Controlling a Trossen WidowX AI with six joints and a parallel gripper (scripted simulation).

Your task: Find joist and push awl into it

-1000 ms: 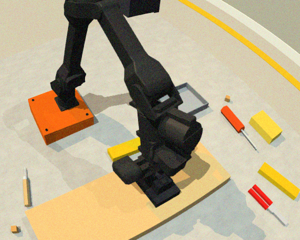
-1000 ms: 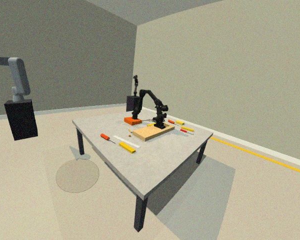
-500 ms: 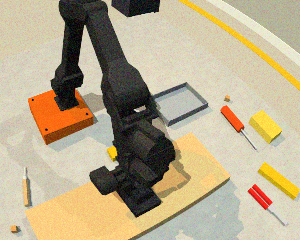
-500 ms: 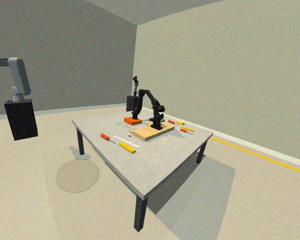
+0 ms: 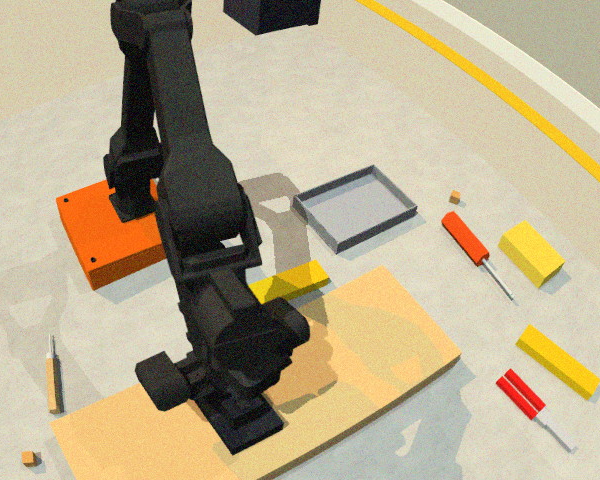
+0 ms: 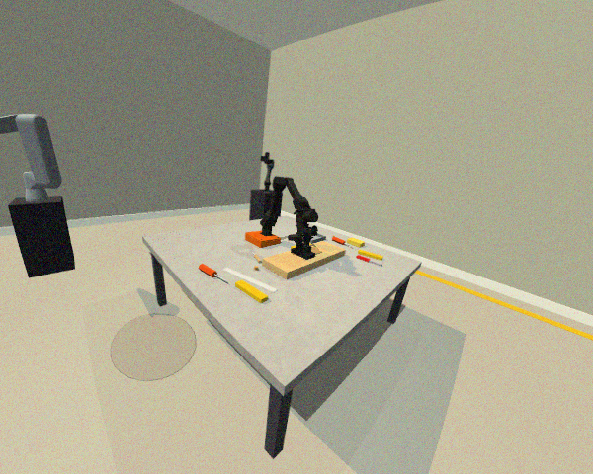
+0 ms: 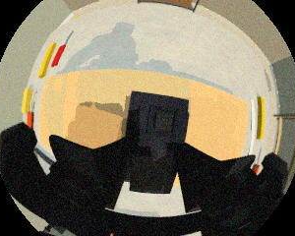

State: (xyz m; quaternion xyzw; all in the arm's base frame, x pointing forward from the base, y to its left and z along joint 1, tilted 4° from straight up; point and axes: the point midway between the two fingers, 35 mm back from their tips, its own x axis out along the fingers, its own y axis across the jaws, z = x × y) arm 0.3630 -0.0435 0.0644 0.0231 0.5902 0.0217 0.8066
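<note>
Right now my gripper tip is 360 mm to the right of the grey tray, 220 mm past it and 50 mm above it. Round my gripper tip: stud finder 20 mm above, 10 mm ahead; awl 190 mm to the right, 190 mm behind, 60 mm below.
</note>
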